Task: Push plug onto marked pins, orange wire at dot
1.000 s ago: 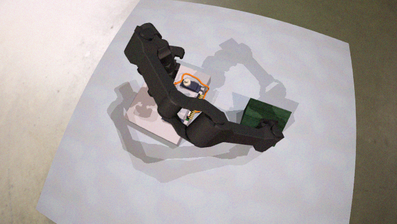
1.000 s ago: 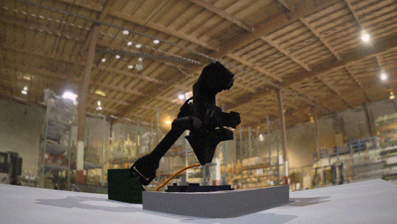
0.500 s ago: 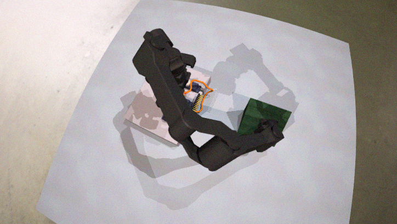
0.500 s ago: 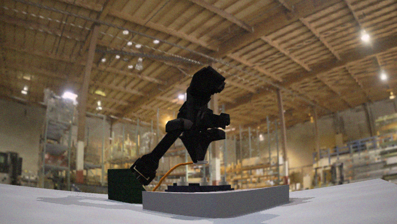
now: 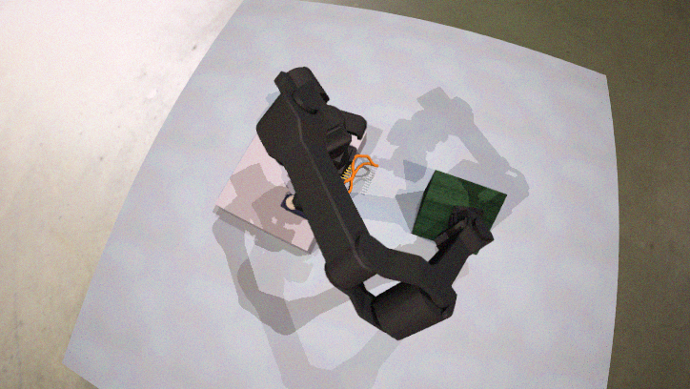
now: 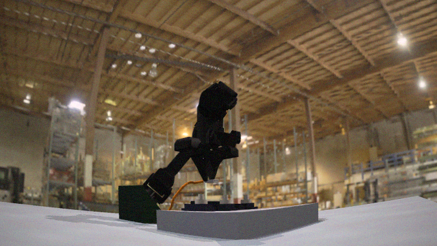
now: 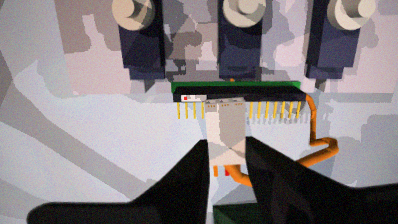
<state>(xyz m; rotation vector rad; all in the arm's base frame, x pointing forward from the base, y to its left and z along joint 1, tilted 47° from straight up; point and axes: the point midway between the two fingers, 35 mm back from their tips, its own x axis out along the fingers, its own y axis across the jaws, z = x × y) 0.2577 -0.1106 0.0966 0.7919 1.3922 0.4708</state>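
The red dot is 5 cm below my gripper tip, 2 cm to the left of it and 2 cm ahead of it. From my gripper tip the other things lie so: pale holder: 16 cm ahead, 10 cm below, 5 cm to the right.
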